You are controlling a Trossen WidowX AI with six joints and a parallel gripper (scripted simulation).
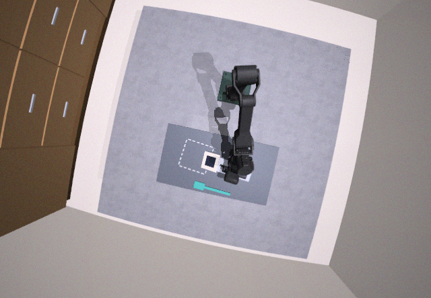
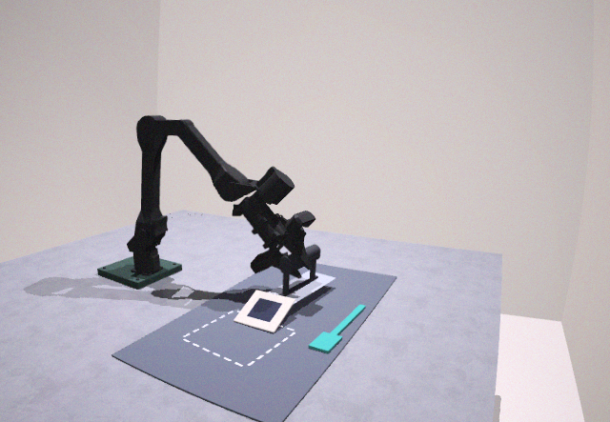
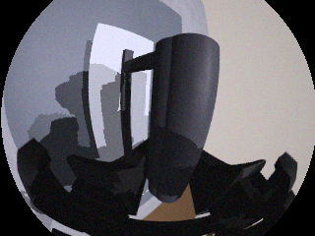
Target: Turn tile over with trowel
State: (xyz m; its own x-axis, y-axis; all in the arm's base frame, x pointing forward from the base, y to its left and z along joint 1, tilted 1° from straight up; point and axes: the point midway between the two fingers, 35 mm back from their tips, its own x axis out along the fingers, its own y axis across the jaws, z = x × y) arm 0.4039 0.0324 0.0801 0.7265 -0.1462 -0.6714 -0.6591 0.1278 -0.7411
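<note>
The grey mat lies 90 mm below my gripper tip, 60 mm to the right of it and 30 mm behind it. Also, from my gripper tip: teal trowel (110 mm ahead, 100 mm to the right, 70 mm below); tile (100 mm to the right, 50 mm below, 50 mm behind).
</note>
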